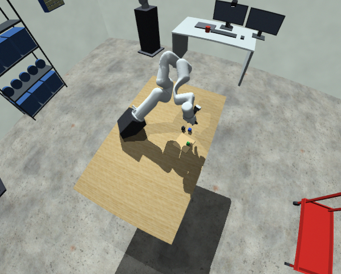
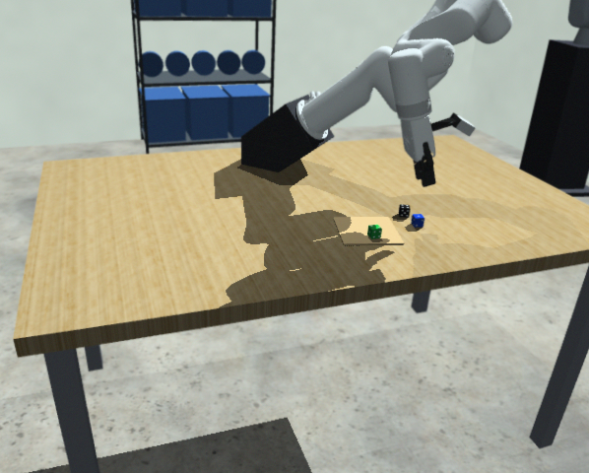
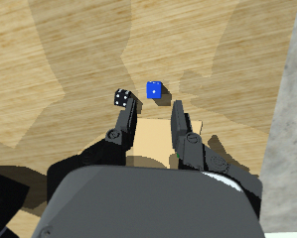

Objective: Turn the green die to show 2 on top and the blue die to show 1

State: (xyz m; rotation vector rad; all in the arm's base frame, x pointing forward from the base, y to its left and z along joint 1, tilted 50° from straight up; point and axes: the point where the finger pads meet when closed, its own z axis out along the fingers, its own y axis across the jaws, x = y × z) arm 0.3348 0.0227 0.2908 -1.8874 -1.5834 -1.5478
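My gripper is now 120 mm above the blue die. From my hand the other things lie so: black die: 120 mm below, 60 mm behind, 10 mm to the right; then tan mat: 130 mm to the right, 130 mm below, 20 mm ahead; then green die: 130 mm to the right, 120 mm below, 60 mm ahead.
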